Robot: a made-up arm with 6 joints. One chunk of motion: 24 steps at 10 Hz.
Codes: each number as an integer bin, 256 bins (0 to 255) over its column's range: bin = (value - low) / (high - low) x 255, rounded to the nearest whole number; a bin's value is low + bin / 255 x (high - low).
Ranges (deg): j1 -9..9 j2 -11..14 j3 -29..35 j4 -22..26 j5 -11..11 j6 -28..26
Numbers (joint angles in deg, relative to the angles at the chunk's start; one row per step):
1: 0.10 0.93 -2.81 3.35 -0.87 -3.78
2: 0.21 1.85 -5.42 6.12 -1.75 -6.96
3: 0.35 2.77 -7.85 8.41 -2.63 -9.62
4: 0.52 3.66 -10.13 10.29 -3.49 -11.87
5: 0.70 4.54 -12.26 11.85 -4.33 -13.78
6: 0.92 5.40 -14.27 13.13 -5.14 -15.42
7: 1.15 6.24 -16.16 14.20 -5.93 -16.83
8: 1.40 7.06 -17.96 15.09 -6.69 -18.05
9: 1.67 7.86 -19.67 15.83 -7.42 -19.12
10: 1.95 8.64 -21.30 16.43 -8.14 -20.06
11: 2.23 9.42 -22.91 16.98 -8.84 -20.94
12: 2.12 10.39 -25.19 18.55 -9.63 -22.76
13: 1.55 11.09 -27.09 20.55 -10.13 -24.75
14: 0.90 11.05 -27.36 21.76 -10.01 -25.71
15: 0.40 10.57 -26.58 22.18 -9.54 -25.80
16: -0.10 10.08 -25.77 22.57 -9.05 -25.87
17: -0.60 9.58 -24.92 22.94 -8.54 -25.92
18: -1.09 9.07 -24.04 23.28 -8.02 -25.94
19: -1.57 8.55 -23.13 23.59 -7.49 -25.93
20: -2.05 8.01 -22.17 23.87 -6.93 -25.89
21: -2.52 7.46 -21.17 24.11 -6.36 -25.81
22: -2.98 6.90 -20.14 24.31 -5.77 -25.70
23: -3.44 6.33 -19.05 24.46 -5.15 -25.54
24: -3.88 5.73 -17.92 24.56 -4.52 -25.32
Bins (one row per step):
1: 129 122 104 135 117 114
2: 130 131 94 149 107 99
3: 132 140 84 162 97 87
4: 135 150 75 172 87 76
5: 137 159 67 180 77 67
6: 141 167 59 187 68 59
7: 144 176 51 192 59 53
8: 147 184 44 197 50 47
9: 151 192 37 201 41 42
10: 155 200 31 204 33 37
11: 159 208 24 207 25 33
12: 158 218 15 215 16 25
13: 149 225 8 226 10 15
14: 140 225 7 232 11 11
15: 133 220 10 235 17 10
16: 126 215 13 237 23 10
17: 119 210 16 239 29 10
18: 112 205 20 241 35 10
19: 105 199 23 242 41 10
20: 98 194 27 244 47 10
21: 92 188 31 245 54 10
22: 85 183 35 246 61 11
23: 79 177 40 247 68 12
24: 73 171 44 247 75 13

